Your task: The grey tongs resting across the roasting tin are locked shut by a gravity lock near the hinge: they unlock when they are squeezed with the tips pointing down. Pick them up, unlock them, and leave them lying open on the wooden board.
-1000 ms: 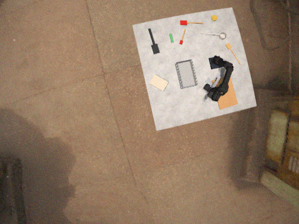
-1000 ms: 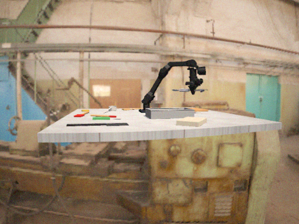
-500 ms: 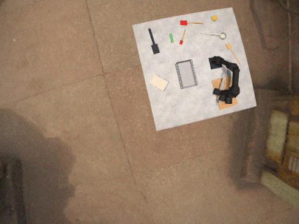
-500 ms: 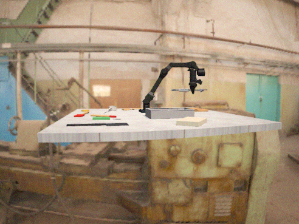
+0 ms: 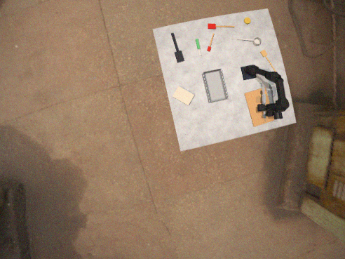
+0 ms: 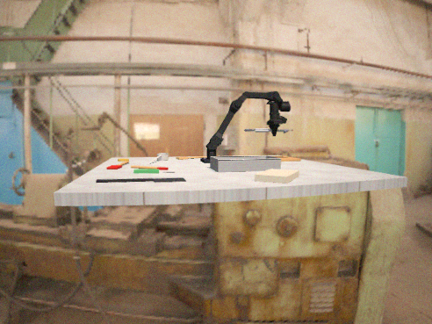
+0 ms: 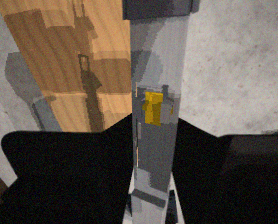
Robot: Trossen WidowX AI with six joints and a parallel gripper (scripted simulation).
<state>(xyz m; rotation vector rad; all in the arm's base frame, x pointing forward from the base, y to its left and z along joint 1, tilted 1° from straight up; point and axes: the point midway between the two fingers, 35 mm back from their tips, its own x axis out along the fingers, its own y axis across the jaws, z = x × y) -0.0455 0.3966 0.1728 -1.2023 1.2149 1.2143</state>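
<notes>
The wooden board is 150 mm below my gripper tip, 80 mm behind it and 20 mm to the right of it. Round my gripper tip: yellow mark: 40 mm above, 20 mm to the left; grey roasting tin: 400 mm ahead, 250 mm to the right, 130 mm below; cream block: 720 mm ahead, 160 mm to the right, 140 mm below.
</notes>
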